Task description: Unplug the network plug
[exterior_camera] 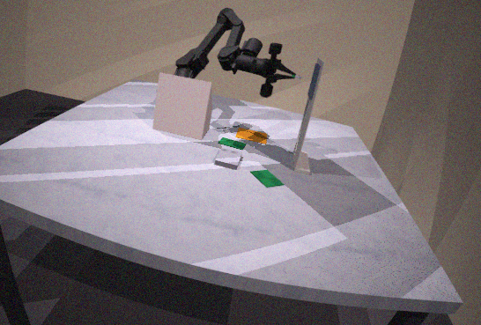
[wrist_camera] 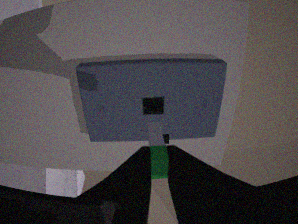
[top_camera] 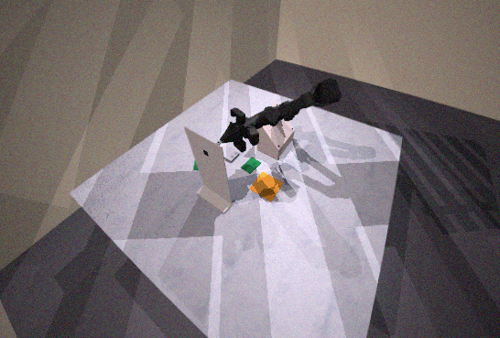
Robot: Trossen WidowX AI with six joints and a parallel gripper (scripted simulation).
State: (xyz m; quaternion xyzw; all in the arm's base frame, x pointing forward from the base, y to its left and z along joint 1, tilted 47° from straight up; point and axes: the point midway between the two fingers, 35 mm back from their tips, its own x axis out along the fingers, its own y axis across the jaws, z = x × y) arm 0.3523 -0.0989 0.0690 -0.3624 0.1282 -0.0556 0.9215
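Now: the orange marked square 10 cm behind my gripper tip, 16 cm to the left of it and 29 cm below it. Round my gripper tip: upright panel: 8 cm ahead, 1 cm to the right, 12 cm below.
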